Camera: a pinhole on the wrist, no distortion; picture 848 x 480 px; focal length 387.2 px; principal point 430.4 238.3 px. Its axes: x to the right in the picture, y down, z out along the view. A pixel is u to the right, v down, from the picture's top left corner.
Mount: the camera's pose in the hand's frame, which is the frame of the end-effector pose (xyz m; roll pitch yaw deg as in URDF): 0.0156 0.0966 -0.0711 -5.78 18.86 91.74
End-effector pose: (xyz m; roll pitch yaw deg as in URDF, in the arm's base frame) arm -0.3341 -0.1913 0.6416 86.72 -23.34 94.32
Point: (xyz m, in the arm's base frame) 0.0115 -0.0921 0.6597
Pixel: 142 138
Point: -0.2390 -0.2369 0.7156
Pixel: 269 286
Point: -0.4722 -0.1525 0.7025
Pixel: behind the camera
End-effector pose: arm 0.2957 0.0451 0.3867 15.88 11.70 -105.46
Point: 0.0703 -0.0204 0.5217
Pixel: outside the picture
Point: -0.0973 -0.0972 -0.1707
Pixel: behind the camera
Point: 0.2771 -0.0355 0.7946
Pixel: 317 214
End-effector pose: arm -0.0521 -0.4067 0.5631 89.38 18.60 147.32
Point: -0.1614 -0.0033 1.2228
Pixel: 776 136
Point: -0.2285 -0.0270 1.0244
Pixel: 738 22
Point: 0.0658 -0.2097 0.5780
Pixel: 168 223
